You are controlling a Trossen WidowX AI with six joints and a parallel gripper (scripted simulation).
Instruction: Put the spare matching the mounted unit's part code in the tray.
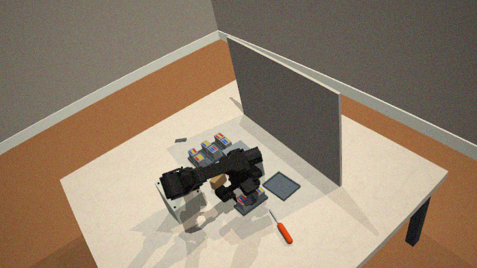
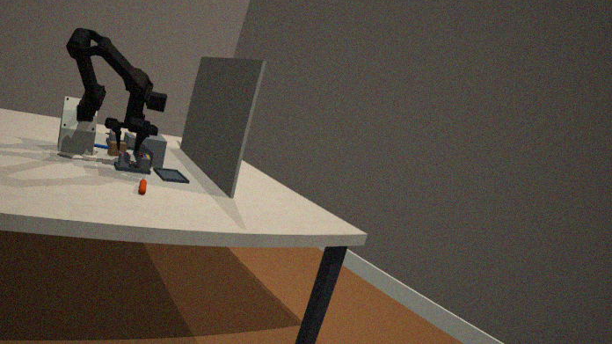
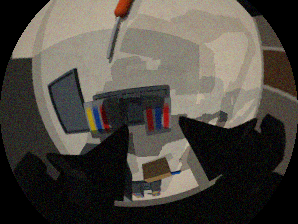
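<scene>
The spare is 1 cm behind my gripper tip and 2 cm below it. Round my gripper tip: tan block: 1 cm ahead, 18 cm to the left, 3 cm below; rack: 3 cm ahead, 1 cm to the right, 5 cm below; dark tray: 17 cm ahead, 4 cm to the right, 6 cm below.
</scene>
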